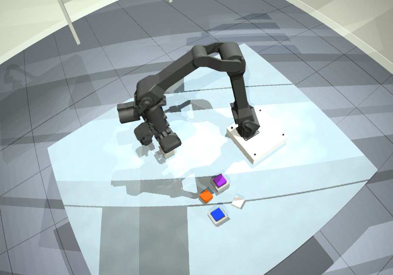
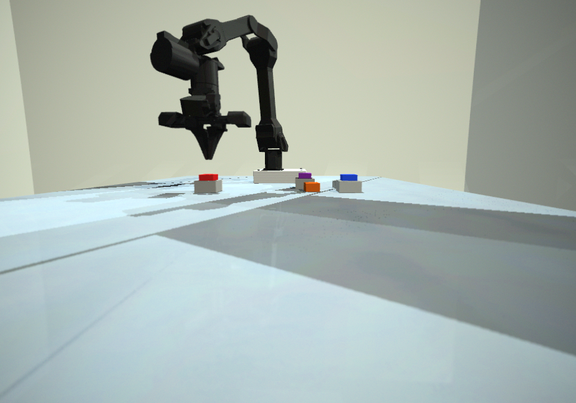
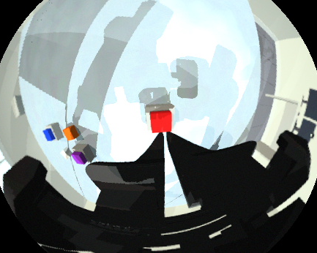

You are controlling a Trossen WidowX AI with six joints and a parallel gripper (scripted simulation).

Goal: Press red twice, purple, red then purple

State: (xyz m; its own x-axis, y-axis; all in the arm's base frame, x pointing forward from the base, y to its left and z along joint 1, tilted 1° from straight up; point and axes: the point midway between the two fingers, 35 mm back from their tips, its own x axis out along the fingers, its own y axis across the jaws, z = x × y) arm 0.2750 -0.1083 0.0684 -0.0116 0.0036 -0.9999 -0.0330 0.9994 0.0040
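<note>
The red button lies 40 mm below my gripper tip. Also, from my gripper tip: orange block 230 mm to the left, 60 mm below, 20 mm behind; blue button 310 mm to the left, 40 mm below, 20 mm behind; purple button 210 mm to the left, 90 mm behind, 40 mm below.
</note>
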